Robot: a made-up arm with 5 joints. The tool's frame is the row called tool. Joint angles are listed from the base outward.
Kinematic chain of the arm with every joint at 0, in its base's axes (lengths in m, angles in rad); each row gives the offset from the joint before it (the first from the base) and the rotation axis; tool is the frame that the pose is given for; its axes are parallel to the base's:
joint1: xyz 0 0 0.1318 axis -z
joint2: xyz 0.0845 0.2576 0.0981 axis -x
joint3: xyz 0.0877 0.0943 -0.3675 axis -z
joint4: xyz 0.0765 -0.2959 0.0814 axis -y
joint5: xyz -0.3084 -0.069 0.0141 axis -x
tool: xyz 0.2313 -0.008 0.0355
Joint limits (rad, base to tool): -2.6..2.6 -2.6..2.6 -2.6..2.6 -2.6..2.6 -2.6..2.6
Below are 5 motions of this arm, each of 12 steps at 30 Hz.
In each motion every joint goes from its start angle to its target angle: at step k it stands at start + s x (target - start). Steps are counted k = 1, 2, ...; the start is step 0. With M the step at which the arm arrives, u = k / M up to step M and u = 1 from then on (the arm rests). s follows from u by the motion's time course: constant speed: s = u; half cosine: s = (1 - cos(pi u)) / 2; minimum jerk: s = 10 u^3 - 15 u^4 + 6 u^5.
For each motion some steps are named. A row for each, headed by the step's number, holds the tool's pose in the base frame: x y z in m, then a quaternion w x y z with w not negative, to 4 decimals.
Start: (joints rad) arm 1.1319 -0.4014 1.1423 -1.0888 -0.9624
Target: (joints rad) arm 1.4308 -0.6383 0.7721 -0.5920 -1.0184
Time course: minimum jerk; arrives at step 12
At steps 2, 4, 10, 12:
2: 0.1302 0.2363 -0.0116 0.0237 0.7213 -0.1204 -0.6816
4: 0.1442 0.2172 -0.0209 0.0432 0.7168 -0.1516 -0.6792
10: 0.2035 0.1221 -0.0709 0.1223 0.6810 -0.3190 -0.6477
12: 0.2062 0.1170 -0.0735 0.1257 0.6783 -0.3280 -0.6454

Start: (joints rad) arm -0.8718 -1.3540 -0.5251 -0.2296 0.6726
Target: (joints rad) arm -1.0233 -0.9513 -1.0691 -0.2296 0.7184
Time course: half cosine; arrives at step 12
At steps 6, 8, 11, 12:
6: -0.0777 0.5851 0.0108 0.6581 0.2574 -0.1423 0.6931
8: -0.0803 0.6037 0.0294 0.6059 0.2214 -0.1978 0.7381
11: -0.0920 0.6209 0.0479 0.5486 0.1896 -0.2458 0.7763
12: -0.0933 0.6221 0.0492 0.5441 0.1873 -0.2491 0.7790

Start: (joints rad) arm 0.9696 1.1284 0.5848 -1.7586 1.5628
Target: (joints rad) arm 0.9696 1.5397 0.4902 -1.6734 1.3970
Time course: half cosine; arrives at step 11
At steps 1, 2, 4, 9, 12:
1: 0.0158 -0.0923 0.3601 0.2988 -0.1305 0.9270 -0.1853
2: 0.0195 -0.0920 0.3678 0.2880 -0.1361 0.9280 -0.1931
4: 0.0339 -0.0901 0.3949 0.2488 -0.1563 0.9300 -0.2207
9: 0.0883 -0.0764 0.4662 0.1325 -0.2183 0.9208 -0.2949
12: 0.0963 -0.0738 0.4741 0.1179 -0.2263 0.9181 -0.3034

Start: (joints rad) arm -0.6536 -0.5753 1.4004 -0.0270 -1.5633
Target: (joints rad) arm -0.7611 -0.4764 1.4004 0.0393 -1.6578
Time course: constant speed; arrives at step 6
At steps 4, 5, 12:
4: -0.4444 0.1666 -0.0042 0.5418 0.7470 -0.0877 -0.3752
5: -0.4450 0.1564 -0.0080 0.5453 0.7504 -0.0931 -0.3616
12: -0.4454 0.1461 -0.0119 0.5486 0.7539 -0.0983 -0.3478

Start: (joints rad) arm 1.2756 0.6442 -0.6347 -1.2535 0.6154
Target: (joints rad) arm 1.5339 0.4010 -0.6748 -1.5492 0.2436
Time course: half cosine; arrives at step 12
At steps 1, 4, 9, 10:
1: 0.1654 -0.4304 0.1487 0.5591 -0.1436 0.8088 -0.1123
4: 0.1491 -0.4470 0.1325 0.5618 -0.0703 0.8106 -0.1497
9: 0.1036 -0.4859 0.0916 0.5446 0.1146 0.7953 -0.2403
10: 0.0972 -0.4906 0.0864 0.5398 0.1380 0.7914 -0.2514

